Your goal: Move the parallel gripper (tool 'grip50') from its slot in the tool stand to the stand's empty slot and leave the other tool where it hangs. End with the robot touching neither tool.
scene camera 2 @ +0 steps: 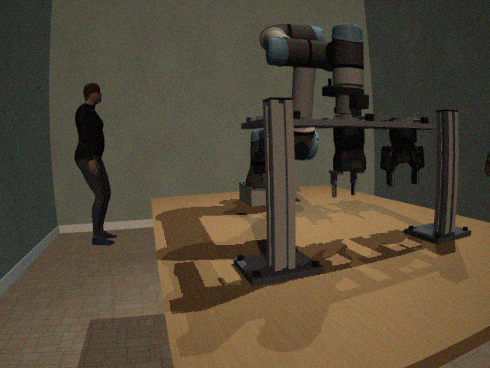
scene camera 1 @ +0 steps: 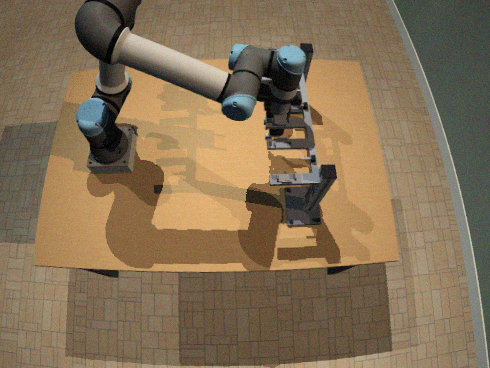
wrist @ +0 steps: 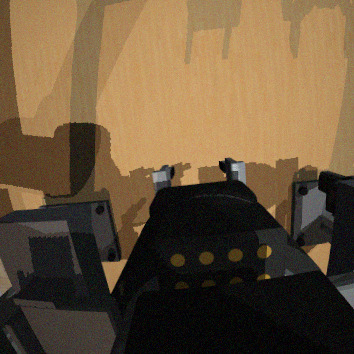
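Where they show: hand, tool point: [scene camera 2: 348, 114]; arm's base, link origin: [scene camera 2: 264, 185] [scene camera 1: 109, 146].
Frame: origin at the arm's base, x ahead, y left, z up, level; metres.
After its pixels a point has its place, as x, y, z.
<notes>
The parallel gripper [scene camera 2: 349, 150] [wrist: 200, 215] hangs upright in a middle slot of the tool stand [scene camera 1: 327, 177] @[0.687, -0.342, 0.249] [scene camera 2: 281, 190] @[0.715, -0.334, 0.092]. My arm's tool-side coupling [scene camera 2: 342, 105] @[0.623, -0.112, 0.255] is down on top of it at rail height, with no clear gap showing; the wrist view hides the joint itself. Its two fingers [scene camera 2: 344, 184] [wrist: 198, 173] are apart, with nothing between them. The stand's empty slot lies beside it, toward the near post in scene camera 1, bounded by a fork arm [scene camera 1: 295, 179] @[0.606, -0.323, 0.220]. The adaptive gripper [scene camera 2: 403, 145] hangs in the slot on the other side.
The stand's two posts rise from dark foot plates [scene camera 1: 302, 220] @[0.663, -0.377, -0.054] [scene camera 2: 275, 267] @[0.713, -0.347, -0.047] [scene camera 2: 437, 232] @[0.749, 0.106, -0.053] on the wooden table [scene camera 1: 210, 210] @[0.352, -0.286, -0.066]. The robot base [scene camera 1: 112, 157] @[0.025, -0.067, 0.033] stands at the table's left in scene camera 1. A person [scene camera 2: 90, 130] stands beyond the table.
</notes>
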